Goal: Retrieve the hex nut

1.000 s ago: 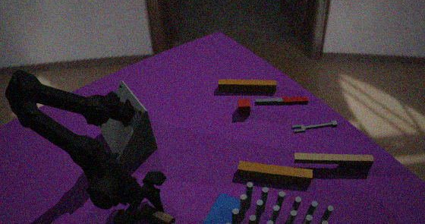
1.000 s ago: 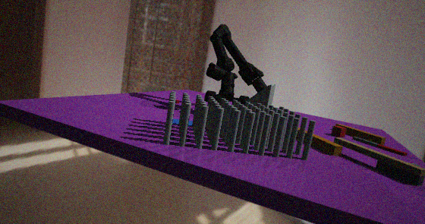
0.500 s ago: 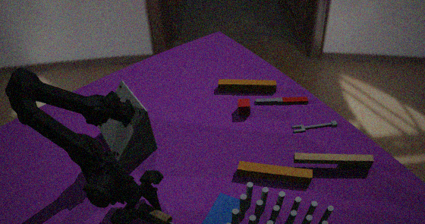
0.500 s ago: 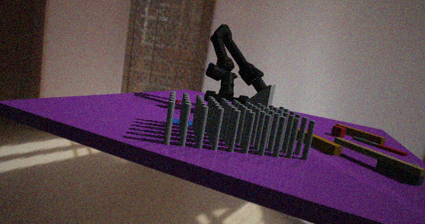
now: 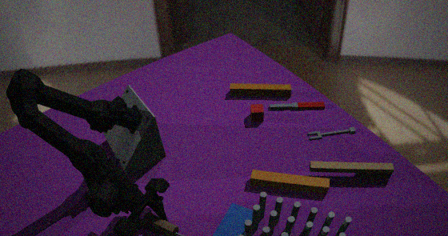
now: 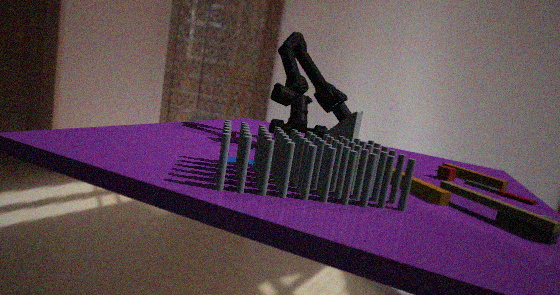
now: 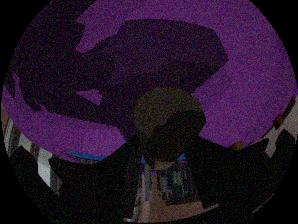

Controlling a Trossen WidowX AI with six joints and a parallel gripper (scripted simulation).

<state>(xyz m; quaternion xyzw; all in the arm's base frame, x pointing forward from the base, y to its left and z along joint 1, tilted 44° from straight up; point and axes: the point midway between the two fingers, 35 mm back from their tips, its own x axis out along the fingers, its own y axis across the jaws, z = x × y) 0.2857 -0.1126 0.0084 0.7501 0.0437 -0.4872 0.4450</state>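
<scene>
The thin rod lies 90 mm ahead of my gripper tip and 50 mm to the left of it. Round my gripper tip: red block: 200 mm behind, 450 mm to the left, 10 mm above; then small red thing: 100 mm behind, 290 mm to the right; then blue taped strip: 160 mm ahead, 50 mm to the left, 10 mm below.
</scene>
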